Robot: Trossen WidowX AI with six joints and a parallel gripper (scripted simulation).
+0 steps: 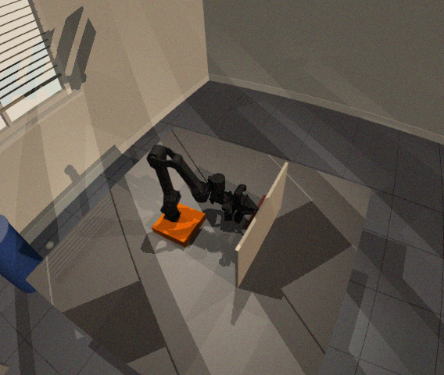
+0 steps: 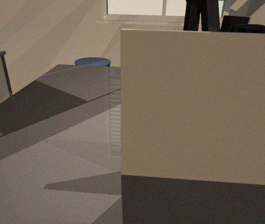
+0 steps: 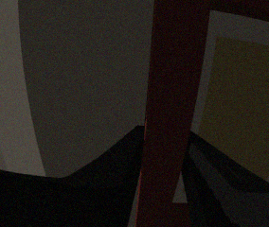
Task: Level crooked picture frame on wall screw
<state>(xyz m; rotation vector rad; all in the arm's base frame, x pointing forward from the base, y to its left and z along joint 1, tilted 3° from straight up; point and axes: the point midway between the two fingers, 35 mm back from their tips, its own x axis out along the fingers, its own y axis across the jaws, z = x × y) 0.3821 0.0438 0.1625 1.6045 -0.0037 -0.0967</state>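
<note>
The picture frame is 50 mm below my gripper tip. The rest, counted from my gripper tip: beige wall panel: 20 mm ahead, 10 mm to the right, 60 mm below.
</note>
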